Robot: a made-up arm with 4 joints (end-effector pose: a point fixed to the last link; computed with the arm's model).
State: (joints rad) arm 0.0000 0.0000 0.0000 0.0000
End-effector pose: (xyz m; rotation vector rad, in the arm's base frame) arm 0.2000 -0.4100 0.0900 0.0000 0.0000 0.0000
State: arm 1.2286 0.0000 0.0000 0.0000
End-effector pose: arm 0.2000 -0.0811 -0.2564 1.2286 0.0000 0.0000
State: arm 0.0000 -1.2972 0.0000 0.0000
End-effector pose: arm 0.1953 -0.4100 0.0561 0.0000 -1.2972 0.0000
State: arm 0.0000 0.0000 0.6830 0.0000
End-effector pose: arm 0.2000 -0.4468 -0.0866 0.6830 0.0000 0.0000
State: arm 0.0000 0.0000 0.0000 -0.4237
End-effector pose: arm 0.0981 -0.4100 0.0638 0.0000 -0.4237 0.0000
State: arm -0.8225 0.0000 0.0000 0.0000
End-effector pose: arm 0.2000 -0.3229 0.4096 -0.8225 0.0000 0.0000
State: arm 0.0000 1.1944 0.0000 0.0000
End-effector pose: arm 0.2313 -0.4100 0.0960 0.0000 1.1944 0.0000
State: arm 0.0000 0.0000 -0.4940 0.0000
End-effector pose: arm 0.2000 -0.3161 0.1823 -0.4940 0.0000 0.0000
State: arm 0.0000 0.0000 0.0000 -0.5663
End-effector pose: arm 0.0674 -0.4100 0.0456 0.0000 -0.5663 0.0000
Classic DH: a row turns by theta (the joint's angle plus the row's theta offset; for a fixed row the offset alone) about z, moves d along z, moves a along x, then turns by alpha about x. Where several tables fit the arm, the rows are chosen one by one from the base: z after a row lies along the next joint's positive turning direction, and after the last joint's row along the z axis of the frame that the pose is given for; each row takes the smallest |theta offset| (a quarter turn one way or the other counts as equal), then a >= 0, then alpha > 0; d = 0 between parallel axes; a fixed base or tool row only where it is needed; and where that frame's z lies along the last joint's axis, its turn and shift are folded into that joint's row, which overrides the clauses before.
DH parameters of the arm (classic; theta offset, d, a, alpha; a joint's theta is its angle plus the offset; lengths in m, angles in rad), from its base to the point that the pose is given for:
base (fixed): 1.5708 0.15 0 1.5708
joint 1: -1.5708 0.22 0.08 -1.5708
joint 2: 0 -0.18 0.12 1.5708
joint 3: 0 -0.01 0.11 -1.5708
joint 4: 1.5708 -0.23 0.01 -1.5708
tool (fixed): 3.1416 0.25 0 0

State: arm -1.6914 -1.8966 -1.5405 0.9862
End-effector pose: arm 0.0531 0.0849 0.2915 -1.3972 -1.8714 -0.5716
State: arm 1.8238 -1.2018 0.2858 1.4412
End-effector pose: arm 0.5384 0.0466 -0.2321 1.8713 -0.0861 0.4170
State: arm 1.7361 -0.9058 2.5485 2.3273
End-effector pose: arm 0.3468 -0.0739 0.3040 0.3984 -1.7151 2.1600
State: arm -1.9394 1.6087 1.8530 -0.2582
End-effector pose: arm -0.1534 0.1030 0.3675 -0.2663 -0.7194 -1.5244
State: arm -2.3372 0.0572 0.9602 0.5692
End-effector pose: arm 0.3220 0.0360 0.6688 -1.3189 0.4705 -0.4509
